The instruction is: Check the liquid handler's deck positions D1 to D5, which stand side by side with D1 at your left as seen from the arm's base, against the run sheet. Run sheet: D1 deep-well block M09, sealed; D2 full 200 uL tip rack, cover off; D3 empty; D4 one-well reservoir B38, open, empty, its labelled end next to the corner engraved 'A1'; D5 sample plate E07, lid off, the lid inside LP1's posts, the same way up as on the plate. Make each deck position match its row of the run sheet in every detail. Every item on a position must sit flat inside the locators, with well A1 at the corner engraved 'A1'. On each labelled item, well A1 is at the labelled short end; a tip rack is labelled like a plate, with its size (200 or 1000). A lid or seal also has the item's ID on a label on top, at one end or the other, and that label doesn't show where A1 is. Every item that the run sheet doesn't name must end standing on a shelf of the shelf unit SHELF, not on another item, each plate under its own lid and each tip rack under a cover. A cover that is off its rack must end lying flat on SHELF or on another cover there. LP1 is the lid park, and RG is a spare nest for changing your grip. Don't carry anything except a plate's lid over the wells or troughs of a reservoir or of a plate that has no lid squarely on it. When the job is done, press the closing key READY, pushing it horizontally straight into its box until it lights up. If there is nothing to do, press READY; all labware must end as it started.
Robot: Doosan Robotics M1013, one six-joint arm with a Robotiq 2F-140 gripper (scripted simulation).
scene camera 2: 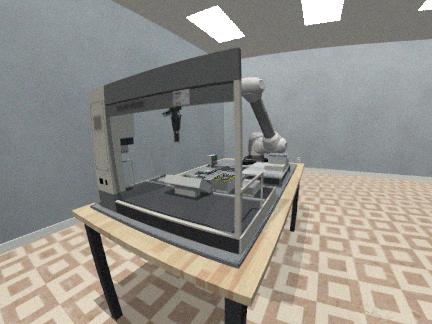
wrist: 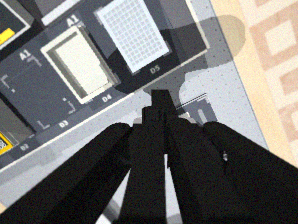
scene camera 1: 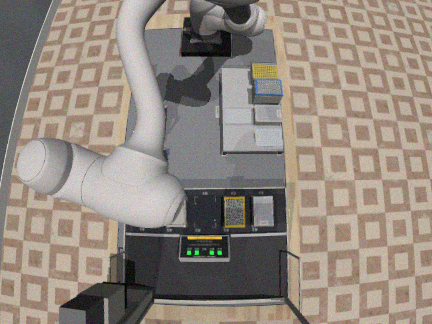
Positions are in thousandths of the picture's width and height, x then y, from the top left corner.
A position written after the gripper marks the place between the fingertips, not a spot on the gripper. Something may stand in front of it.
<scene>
In view: the gripper (wrist: 535, 462) and a cream one-well reservoir (wrist: 247, 248).
</scene>
